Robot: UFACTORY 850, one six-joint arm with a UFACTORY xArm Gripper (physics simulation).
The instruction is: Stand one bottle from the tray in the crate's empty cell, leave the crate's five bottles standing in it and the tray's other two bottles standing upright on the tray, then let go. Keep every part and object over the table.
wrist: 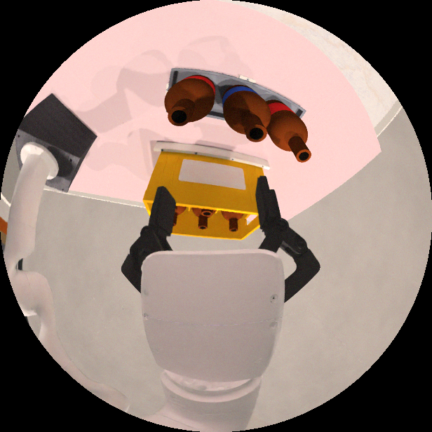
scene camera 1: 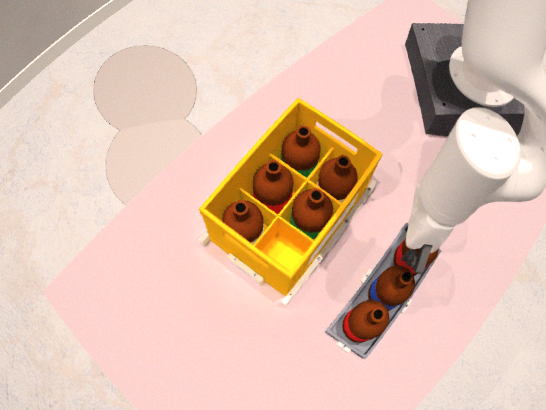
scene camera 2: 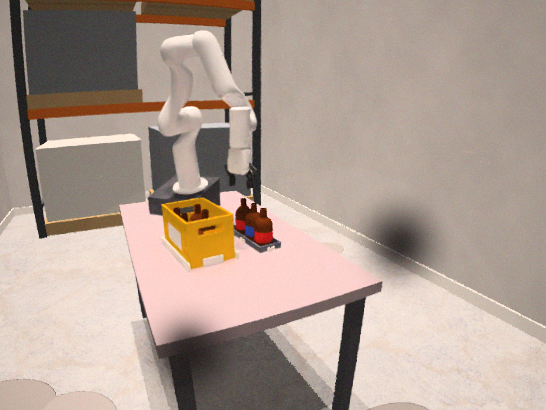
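My gripper (scene camera 1: 415,233) is in sight, and I find the gripper (wrist: 211,188) and (scene camera 2: 240,187) as well. I see a red-label bottle (scene camera 1: 369,319) along with a blue-banded bottle (scene camera 1: 395,285), and the wrist view has that blue-banded bottle (wrist: 246,112) too. There is a red-label bottle (wrist: 190,99), and a red-label bottle (scene camera 1: 272,183) is part of what I see.
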